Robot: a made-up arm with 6 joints. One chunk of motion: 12 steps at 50 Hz.
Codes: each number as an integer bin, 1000 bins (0 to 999) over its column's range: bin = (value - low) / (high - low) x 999, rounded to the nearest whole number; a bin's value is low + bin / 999 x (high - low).
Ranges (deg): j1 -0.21..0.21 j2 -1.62..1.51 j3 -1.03..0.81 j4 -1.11..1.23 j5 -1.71..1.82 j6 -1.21..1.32
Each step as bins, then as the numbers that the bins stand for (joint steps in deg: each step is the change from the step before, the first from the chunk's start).
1 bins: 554 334 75 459 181 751
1 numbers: 0.023 -0.574 -0.892 -0.035 -1.070 0.692
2 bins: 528 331 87 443 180 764
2 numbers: 0.012 -0.583 -0.870 -0.072 -1.074 0.725
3 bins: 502 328 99 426 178 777
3 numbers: 0.001 -0.592 -0.848 -0.112 -1.081 0.758
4 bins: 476 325 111 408 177 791
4 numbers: -0.010 -0.602 -0.826 -0.154 -1.085 0.793
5 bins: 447 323 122 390 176 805
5 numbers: -0.022 -0.608 -0.805 -0.196 -1.088 0.829
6 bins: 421 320 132 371 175 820
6 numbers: -0.033 -0.617 -0.787 -0.241 -1.092 0.867
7 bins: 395 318 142 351 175 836
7 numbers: -0.044 -0.624 -0.768 -0.288 -1.092 0.907
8 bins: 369 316 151 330 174 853
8 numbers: -0.055 -0.630 -0.752 -0.337 -1.095 0.950
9 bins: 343 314 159 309 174 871
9 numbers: -0.066 -0.636 -0.737 -0.386 -1.095 0.996
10 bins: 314 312 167 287 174 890
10 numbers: -0.078 -0.642 -0.722 -0.438 -1.095 1.044
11 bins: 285 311 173 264 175 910
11 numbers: -0.090 -0.646 -0.711 -0.492 -1.092 1.095
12 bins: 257 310 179 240 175 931
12 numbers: -0.102 -0.649 -0.700 -0.548 -1.092 1.148
